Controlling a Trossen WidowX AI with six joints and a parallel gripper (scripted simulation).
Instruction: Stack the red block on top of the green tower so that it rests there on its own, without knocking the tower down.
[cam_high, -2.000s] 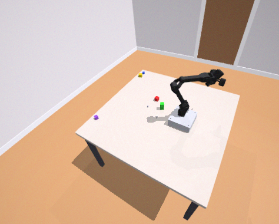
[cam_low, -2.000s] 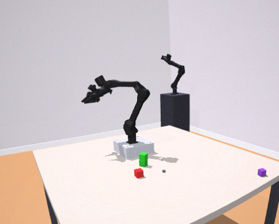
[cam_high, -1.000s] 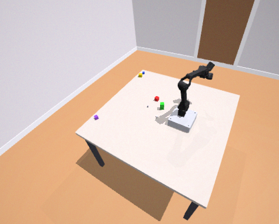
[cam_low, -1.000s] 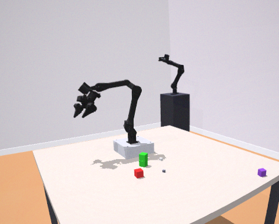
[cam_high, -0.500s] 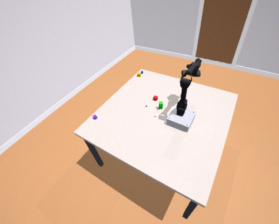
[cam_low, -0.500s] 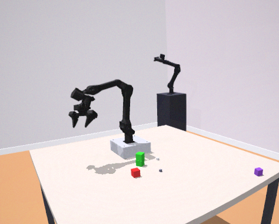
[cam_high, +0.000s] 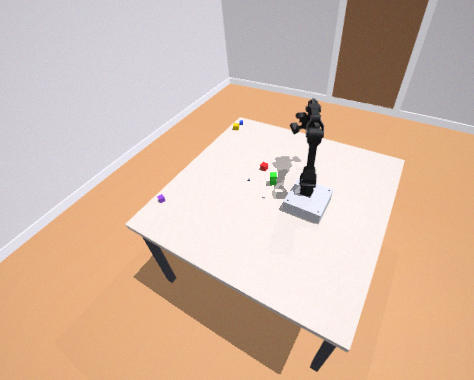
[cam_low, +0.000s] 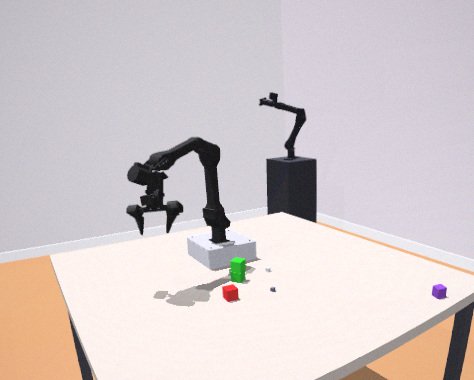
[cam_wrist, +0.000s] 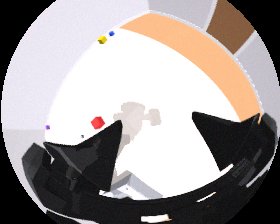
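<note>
The red block lies 20 cm below my gripper tip, 18 cm to the left of it and 16 cm ahead of it. Also, from my gripper tip: blue cube 58 cm ahead, 24 cm to the right, 20 cm below; then yellow cube 59 cm ahead, 20 cm below, 16 cm to the right; then purple cube 72 cm to the left, 60 cm ahead, 20 cm below.
</note>
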